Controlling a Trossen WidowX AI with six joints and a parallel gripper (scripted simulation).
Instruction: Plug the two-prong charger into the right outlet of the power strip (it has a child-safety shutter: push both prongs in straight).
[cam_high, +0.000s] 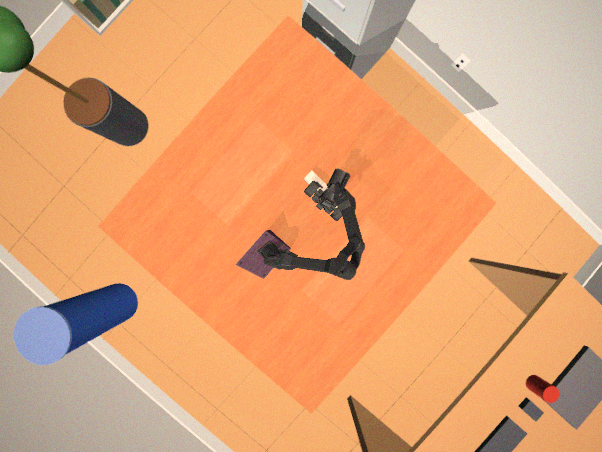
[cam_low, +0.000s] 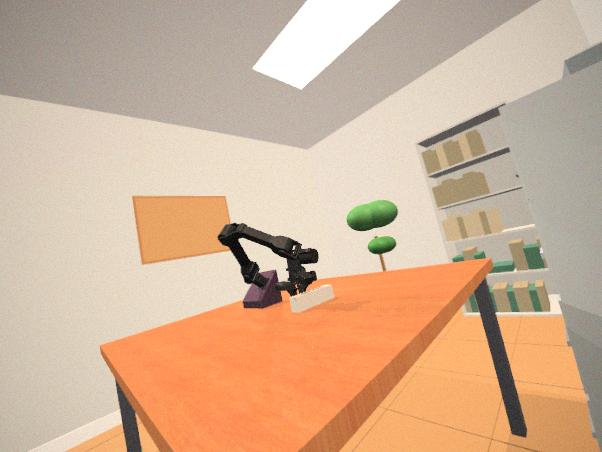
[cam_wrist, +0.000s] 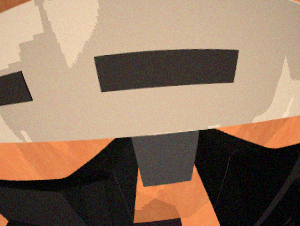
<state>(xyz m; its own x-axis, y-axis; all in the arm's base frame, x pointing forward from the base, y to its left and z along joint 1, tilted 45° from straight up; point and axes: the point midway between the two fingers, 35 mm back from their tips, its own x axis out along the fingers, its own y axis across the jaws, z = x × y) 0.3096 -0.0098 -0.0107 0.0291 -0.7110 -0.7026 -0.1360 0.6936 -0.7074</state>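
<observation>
The two-prong charger lies 20 mm ahead of my gripper tip and 10 mm above it.
</observation>
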